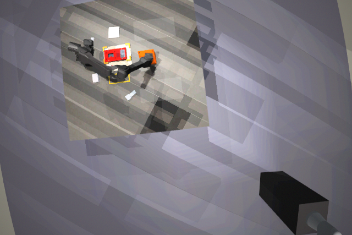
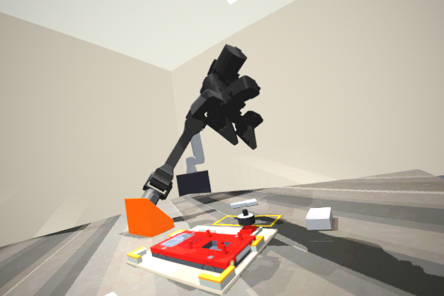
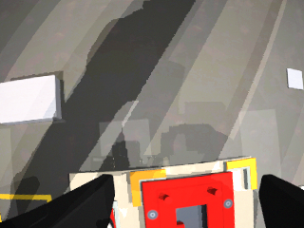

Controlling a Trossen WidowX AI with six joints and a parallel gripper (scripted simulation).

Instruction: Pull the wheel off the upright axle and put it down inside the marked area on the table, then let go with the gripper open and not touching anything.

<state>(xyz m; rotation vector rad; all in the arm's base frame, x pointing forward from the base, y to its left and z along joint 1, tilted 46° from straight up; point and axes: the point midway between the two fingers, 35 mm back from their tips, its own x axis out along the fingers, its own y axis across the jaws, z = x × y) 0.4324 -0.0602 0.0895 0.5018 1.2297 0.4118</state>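
My gripper tip is now 7 cm past the black wheel, 6 cm to the right of it and 16 cm above it. Also, from my gripper tip: white square 9 cm behind, 27 cm to the right, 20 cm below; then upright axle 7 cm behind, 6 cm to the left, 17 cm below.
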